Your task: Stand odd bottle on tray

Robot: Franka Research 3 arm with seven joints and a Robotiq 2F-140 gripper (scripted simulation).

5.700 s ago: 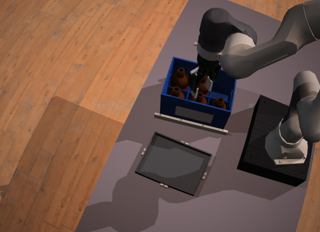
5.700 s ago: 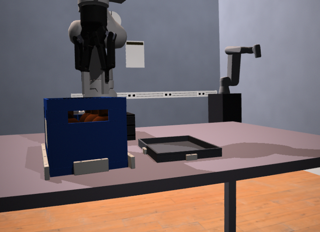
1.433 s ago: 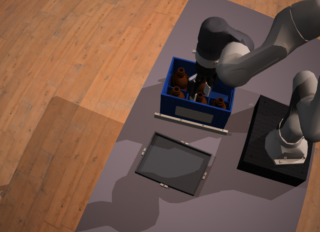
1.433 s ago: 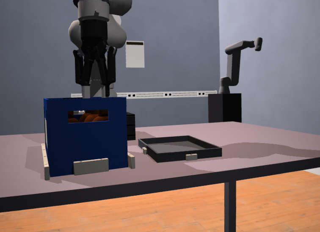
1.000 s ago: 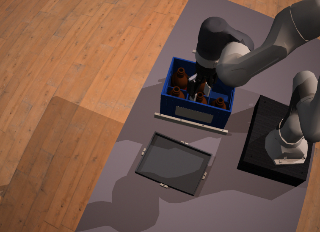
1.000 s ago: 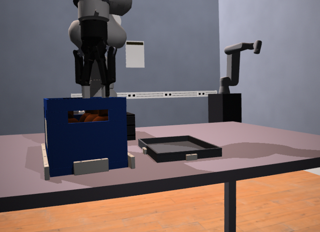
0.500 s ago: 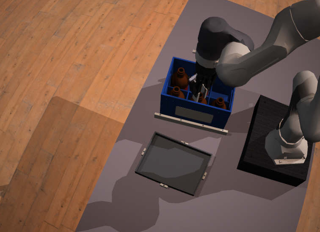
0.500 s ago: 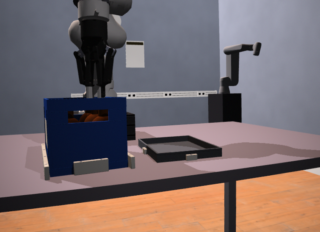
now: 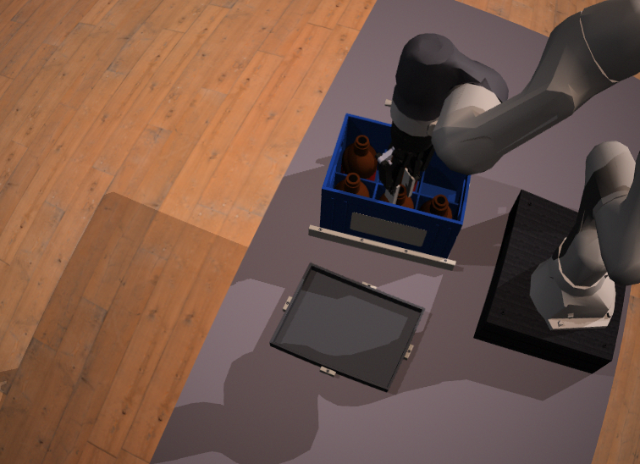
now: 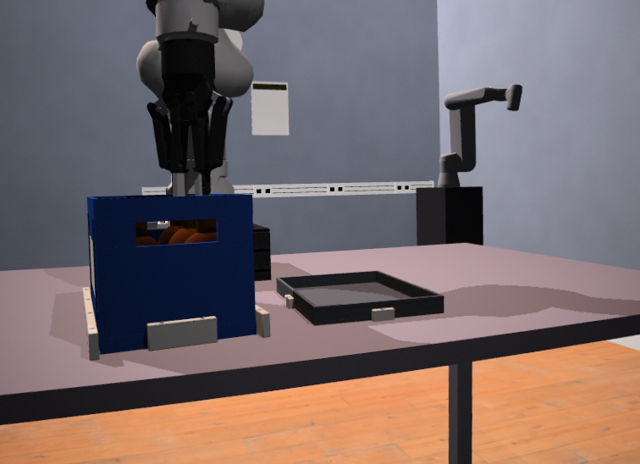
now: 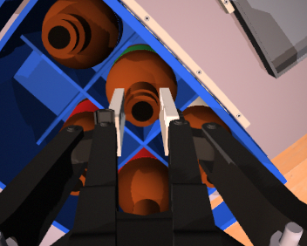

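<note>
Right now my hand is 90 mm above the crate and 50 mm to the left of it. The rest, counted from my hand: bottle (90 mm below, 80 mm behind); then dark tray (240 mm to the left, 160 mm below, 30 mm ahead).
</note>
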